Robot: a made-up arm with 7 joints. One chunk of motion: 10 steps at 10 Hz.
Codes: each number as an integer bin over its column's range. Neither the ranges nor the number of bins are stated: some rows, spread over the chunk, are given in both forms.
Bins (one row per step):
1: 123 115 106 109 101 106 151
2: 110 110 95 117 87 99 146
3: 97 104 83 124 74 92 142
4: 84 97 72 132 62 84 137
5: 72 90 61 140 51 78 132
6: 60 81 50 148 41 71 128
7: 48 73 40 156 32 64 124
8: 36 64 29 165 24 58 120
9: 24 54 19 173 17 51 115
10: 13 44 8 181 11 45 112
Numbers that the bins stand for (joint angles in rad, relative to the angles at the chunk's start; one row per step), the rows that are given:
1: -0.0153 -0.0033 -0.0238 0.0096 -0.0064 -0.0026 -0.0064
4: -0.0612 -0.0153 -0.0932 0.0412 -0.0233 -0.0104 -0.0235
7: -0.1035 -0.0313 -0.1584 0.0741 -0.0362 -0.0174 -0.0393
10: -0.1447 -0.0507 -0.2237 0.1084 -0.0453 -0.0241 -0.0538
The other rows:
2: -0.0306 -0.0067 -0.0463 0.0206 -0.0125 -0.0051 -0.0125
3: -0.0459 -0.0107 -0.0707 0.0302 -0.0181 -0.0075 -0.0174
5: -0.0753 -0.0200 -0.1156 0.0522 -0.0280 -0.0125 -0.0295
6: -0.0894 -0.0260 -0.1380 0.0631 -0.0323 -0.0149 -0.0344
8: -0.1176 -0.0373 -0.1809 0.0865 -0.0396 -0.0195 -0.0441
9: -0.1318 -0.0440 -0.2013 0.0975 -0.0427 -0.0220 -0.0502

